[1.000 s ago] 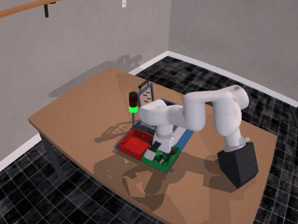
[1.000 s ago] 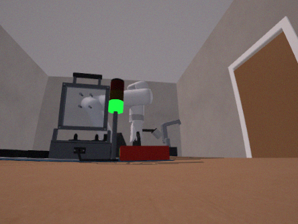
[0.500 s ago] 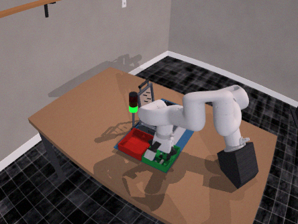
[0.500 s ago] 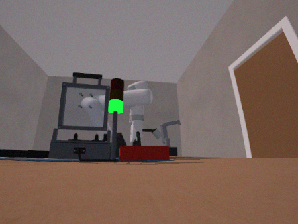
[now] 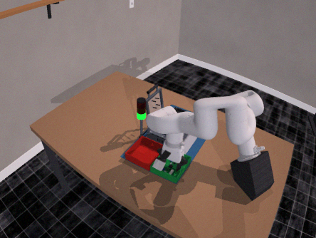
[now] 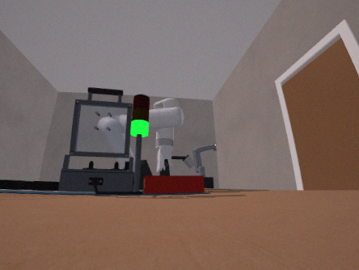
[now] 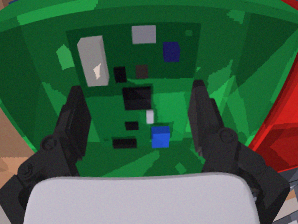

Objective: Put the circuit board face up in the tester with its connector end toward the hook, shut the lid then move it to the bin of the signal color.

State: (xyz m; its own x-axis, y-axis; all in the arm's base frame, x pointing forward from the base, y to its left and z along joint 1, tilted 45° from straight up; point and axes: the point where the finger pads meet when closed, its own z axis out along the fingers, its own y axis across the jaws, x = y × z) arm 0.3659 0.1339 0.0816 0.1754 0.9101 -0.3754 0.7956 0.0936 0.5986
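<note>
The green bin is 10 mm below my hand. The rest, counted from my hand: red bin: 150 mm ahead, 30 mm to the right, 10 mm below; then green circuit board: 10 mm below; then black latch block: 150 mm to the right, 70 mm above, 10 mm ahead.
</note>
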